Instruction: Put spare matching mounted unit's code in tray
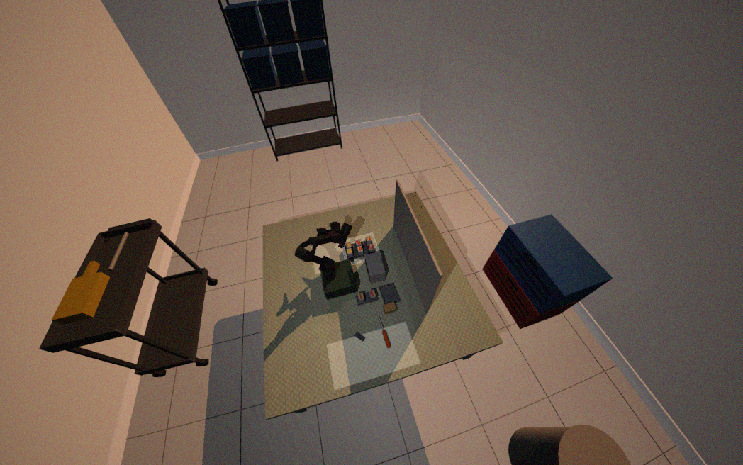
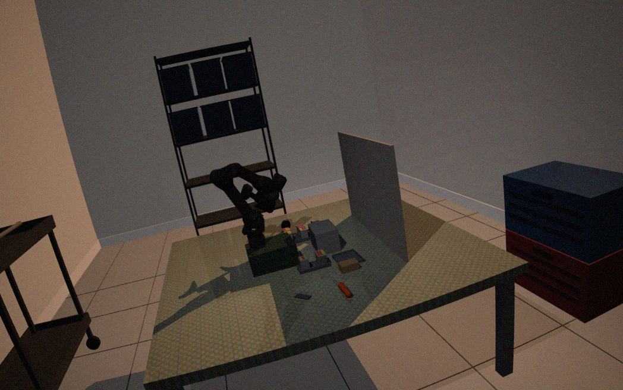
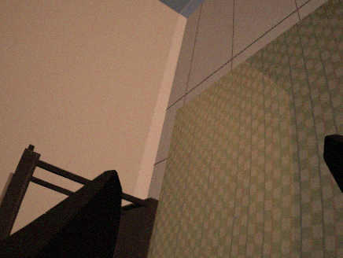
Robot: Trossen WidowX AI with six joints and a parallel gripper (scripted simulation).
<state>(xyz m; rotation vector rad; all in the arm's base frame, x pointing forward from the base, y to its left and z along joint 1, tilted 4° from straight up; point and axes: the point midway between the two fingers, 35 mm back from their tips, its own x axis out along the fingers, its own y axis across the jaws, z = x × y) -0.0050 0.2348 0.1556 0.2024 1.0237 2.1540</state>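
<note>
The spare block is 16 cm ahead of my gripper tip, 1 cm to the right of it and 18 cm below it. Round my gripper tip: grey mounted unit (32 cm ahead, 20 cm to the right, 17 cm below); then dark slotted frame (23 cm ahead, 3 cm to the right, 21 cm below); then tall dark panel (56 cm ahead, 18 cm to the right).
</note>
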